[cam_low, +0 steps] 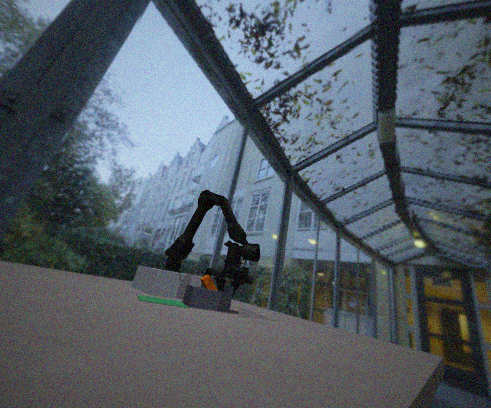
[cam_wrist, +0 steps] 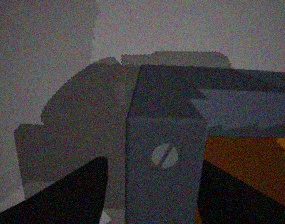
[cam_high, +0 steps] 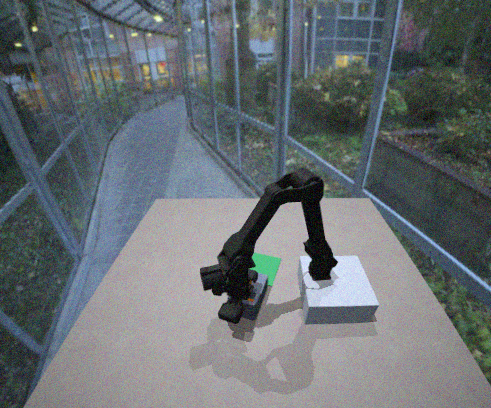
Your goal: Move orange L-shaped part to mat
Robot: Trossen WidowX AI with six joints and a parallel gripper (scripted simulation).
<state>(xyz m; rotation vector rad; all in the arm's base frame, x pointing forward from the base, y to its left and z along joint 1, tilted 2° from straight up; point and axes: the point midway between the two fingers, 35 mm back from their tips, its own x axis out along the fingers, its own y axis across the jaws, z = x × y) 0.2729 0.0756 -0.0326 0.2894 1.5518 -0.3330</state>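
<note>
My gripper tip is 30 mm past the orange L-shaped part, 50 mm to the left of it and 10 mm below it. Round my gripper tip: green mat 90 mm behind, 200 mm to the right, 50 mm below.
</note>
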